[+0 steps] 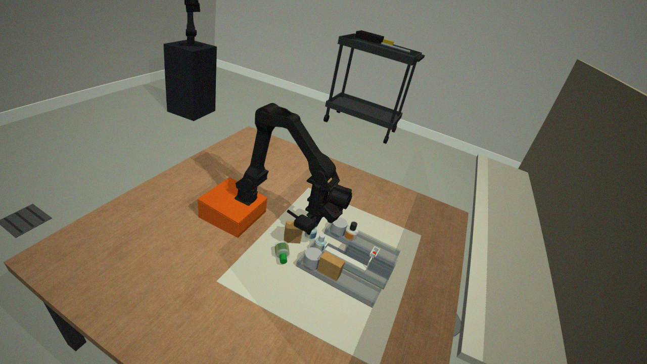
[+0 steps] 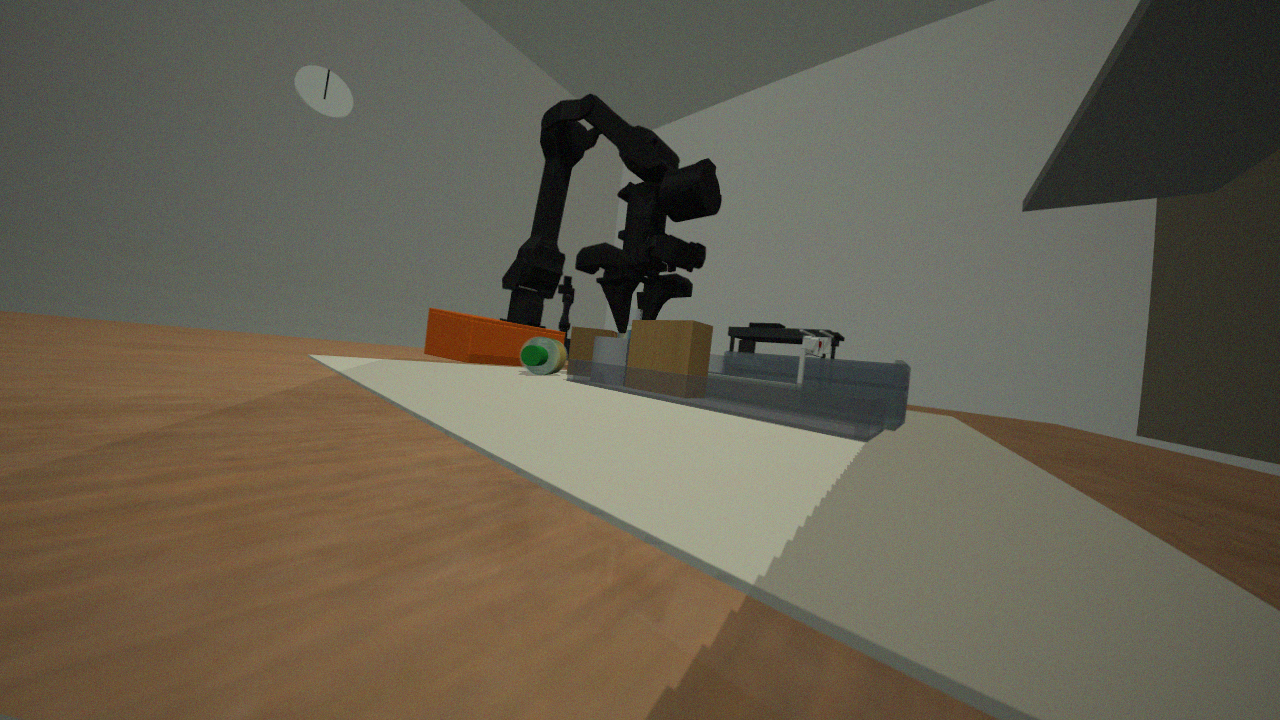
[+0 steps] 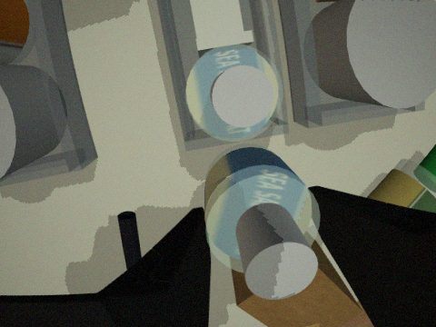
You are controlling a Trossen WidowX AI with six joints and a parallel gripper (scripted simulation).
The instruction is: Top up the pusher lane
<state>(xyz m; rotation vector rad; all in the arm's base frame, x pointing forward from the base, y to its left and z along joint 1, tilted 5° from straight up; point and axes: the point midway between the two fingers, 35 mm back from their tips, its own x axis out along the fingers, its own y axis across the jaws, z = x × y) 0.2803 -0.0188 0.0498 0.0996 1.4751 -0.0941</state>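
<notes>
My gripper tip is 11 cm short of the white mat and 7 cm above it. The rest, counted from my gripper tip: thin black stick (8 cm behind, 10 cm to the left, 6 cm below); white pusher plate (16 cm ahead, 1 cm to the left, 2 cm below); grey lane rack (20 cm ahead, 5 cm below).
</notes>
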